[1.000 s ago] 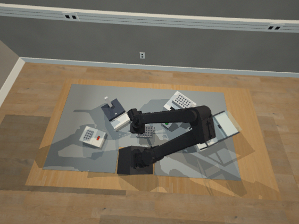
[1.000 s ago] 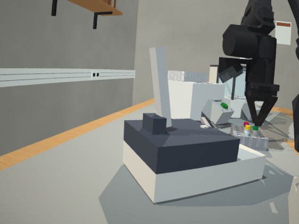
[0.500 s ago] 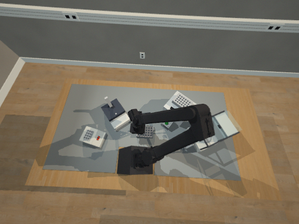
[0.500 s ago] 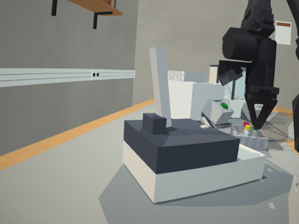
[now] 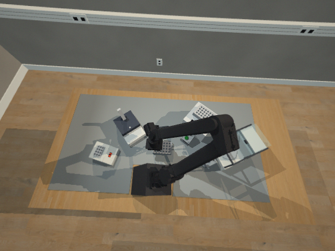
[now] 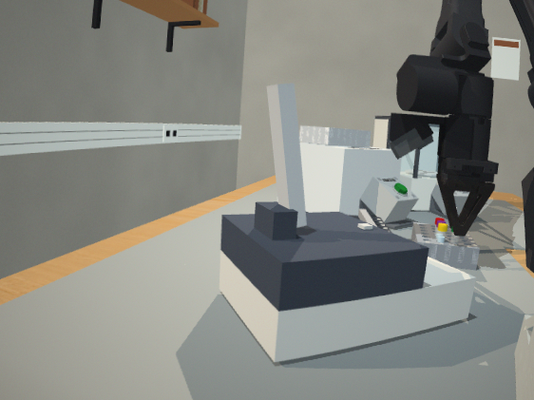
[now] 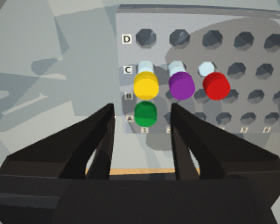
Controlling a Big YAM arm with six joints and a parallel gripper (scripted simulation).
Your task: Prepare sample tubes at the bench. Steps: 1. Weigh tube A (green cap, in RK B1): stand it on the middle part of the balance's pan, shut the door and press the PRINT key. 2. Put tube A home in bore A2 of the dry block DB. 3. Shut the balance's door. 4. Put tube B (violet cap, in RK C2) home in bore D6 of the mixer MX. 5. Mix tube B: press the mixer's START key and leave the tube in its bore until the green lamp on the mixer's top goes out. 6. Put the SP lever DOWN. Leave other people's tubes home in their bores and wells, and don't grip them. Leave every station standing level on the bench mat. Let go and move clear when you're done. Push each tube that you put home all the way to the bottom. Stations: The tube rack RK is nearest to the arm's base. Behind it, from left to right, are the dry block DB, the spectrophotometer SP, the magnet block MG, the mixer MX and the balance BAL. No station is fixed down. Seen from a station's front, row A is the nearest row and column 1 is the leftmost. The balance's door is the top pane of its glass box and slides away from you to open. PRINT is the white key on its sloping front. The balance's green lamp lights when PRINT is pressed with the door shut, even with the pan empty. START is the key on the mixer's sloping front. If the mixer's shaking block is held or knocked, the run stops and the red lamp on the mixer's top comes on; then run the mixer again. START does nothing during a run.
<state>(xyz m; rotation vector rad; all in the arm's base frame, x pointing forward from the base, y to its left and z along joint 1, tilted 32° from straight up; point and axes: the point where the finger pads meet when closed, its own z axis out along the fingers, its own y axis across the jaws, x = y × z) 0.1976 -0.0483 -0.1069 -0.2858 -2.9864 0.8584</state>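
Right now the violet-capped tube B is 20 mm ahead of my hand, 20 mm to the right of it and 20 mm below it. From my hand the other things lie so: rack RK 50 mm to the right, 40 mm below; then magnet block 120 mm ahead, 40 mm to the right, 30 mm below; then green start key 40 mm ahead, 220 mm to the right, 20 mm above.
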